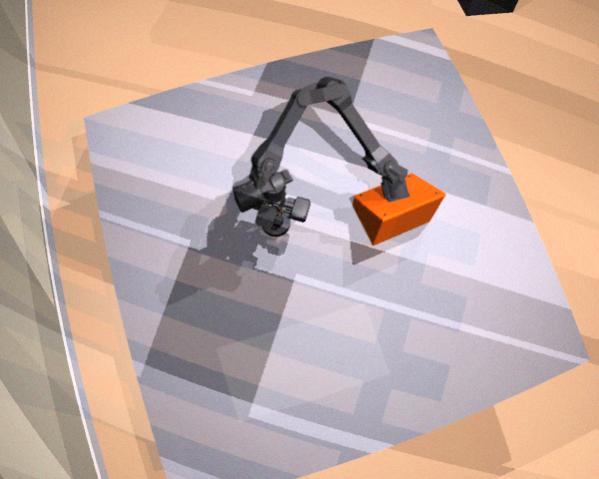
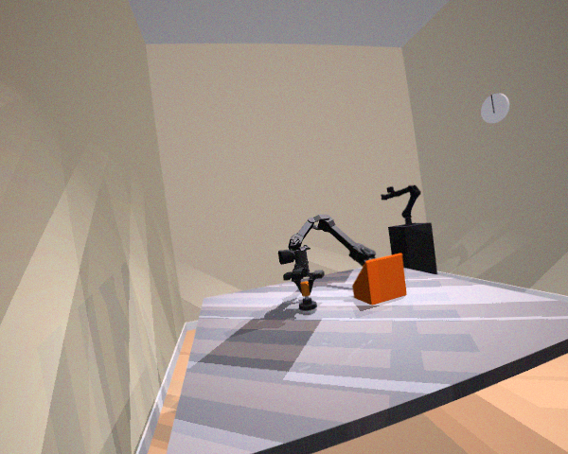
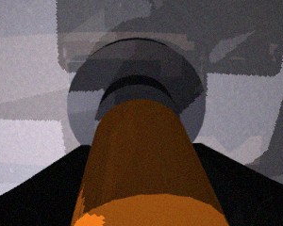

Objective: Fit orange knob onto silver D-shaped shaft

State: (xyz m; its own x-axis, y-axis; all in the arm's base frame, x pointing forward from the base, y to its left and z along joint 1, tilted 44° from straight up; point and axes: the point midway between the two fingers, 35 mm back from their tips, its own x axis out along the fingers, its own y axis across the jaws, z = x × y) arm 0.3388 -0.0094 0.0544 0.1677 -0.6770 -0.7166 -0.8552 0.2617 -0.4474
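My gripper tip is 30 mm below the orange knob. From my gripper tip the other things lie so: dark round pedestal 40 mm below.
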